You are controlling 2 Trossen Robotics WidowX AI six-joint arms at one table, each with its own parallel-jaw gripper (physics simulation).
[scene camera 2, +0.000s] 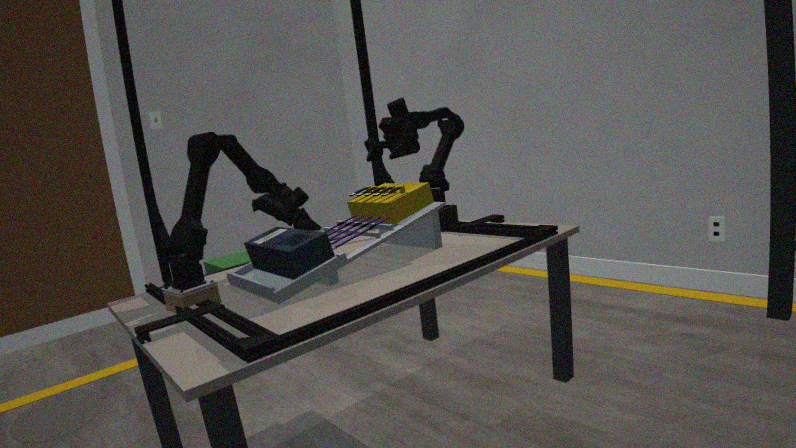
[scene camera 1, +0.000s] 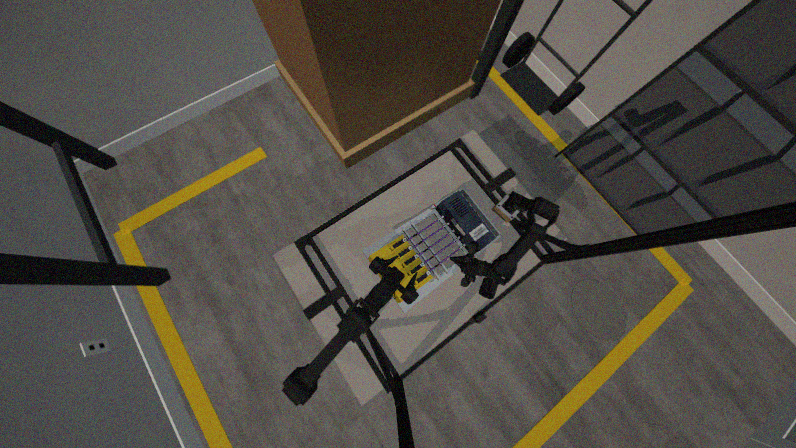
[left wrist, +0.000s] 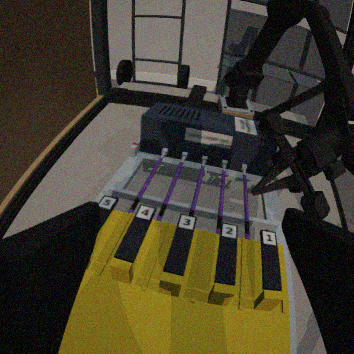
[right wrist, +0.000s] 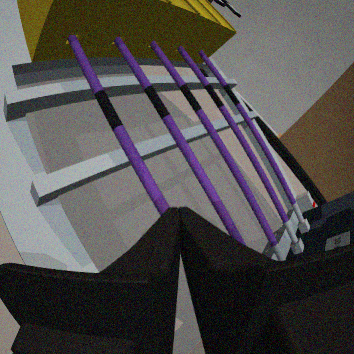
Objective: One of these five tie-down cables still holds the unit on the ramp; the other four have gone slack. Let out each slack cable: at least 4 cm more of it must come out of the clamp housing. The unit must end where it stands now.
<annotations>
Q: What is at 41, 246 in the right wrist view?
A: A grey ramp.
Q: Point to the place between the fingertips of my right gripper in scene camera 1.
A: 450, 257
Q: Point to a grey ramp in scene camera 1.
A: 374, 247
</annotations>
